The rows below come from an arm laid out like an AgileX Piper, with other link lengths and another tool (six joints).
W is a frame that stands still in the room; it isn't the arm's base.
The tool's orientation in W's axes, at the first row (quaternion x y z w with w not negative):
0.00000 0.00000 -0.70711 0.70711
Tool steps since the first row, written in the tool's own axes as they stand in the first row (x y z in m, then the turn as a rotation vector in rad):
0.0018 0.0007 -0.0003 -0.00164 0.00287 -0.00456
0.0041 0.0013 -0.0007 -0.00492 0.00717 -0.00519
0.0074 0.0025 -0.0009 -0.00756 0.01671 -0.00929
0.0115 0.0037 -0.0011 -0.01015 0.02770 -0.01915
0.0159 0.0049 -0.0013 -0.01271 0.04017 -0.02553
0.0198 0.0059 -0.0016 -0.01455 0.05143 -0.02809
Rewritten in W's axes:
0.0007 -0.0018 -0.0003 0.00287 0.00164 -0.00456
0.0013 -0.0041 -0.0007 0.00717 0.00492 -0.00519
0.0025 -0.0074 -0.0009 0.01671 0.00756 -0.00929
0.0037 -0.0115 -0.0011 0.02770 0.01015 -0.01915
0.0049 -0.0159 -0.0013 0.04017 0.01271 -0.02553
0.0059 -0.0198 -0.0016 0.05143 0.01455 -0.02809

